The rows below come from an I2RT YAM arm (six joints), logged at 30 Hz.
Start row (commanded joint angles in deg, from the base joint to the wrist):
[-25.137, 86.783, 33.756, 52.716, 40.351, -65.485]
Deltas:
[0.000, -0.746, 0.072, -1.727, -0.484, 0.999]
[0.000, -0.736, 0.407, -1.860, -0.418, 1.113]
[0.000, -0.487, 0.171, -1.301, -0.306, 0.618]
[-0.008, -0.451, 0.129, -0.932, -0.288, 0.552]
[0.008, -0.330, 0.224, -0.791, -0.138, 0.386]
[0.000, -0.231, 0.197, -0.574, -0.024, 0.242]
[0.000, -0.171, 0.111, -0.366, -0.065, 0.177]
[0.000, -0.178, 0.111, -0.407, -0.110, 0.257]
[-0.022, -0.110, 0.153, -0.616, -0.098, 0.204]
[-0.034, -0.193, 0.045, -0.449, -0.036, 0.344]
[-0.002, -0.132, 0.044, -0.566, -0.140, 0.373]
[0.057, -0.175, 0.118, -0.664, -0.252, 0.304]
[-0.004, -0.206, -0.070, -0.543, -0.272, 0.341]
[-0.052, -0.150, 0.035, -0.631, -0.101, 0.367]
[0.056, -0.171, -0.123, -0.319, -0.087, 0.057]
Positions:
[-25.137, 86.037, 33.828, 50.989, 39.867, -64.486]
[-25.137, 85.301, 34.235, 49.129, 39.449, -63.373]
[-25.137, 84.814, 34.406, 47.828, 39.143, -62.755]
[-25.145, 84.363, 34.535, 46.896, 38.855, -62.203]
[-25.137, 84.033, 34.759, 46.105, 38.717, -61.817]
[-25.137, 83.802, 34.956, 45.531, 38.693, -61.575]
[-25.137, 83.631, 35.067, 45.165, 38.628, -61.398]
[-25.137, 83.453, 35.178, 44.758, 38.518, -61.141]
[-25.159, 83.343, 35.331, 44.142, 38.420, -60.937]
[-25.193, 83.150, 35.376, 43.693, 38.384, -60.593]
[-25.195, 83.018, 35.420, 43.127, 38.244, -60.220]
[-25.138, 82.843, 35.538, 42.463, 37.992, -59.916]
[-25.142, 82.637, 35.468, 41.920, 37.720, -59.575]
[-25.194, 82.487, 35.503, 41.289, 37.619, -59.208]
[-25.138, 82.316, 35.380, 40.970, 37.532, -59.151]

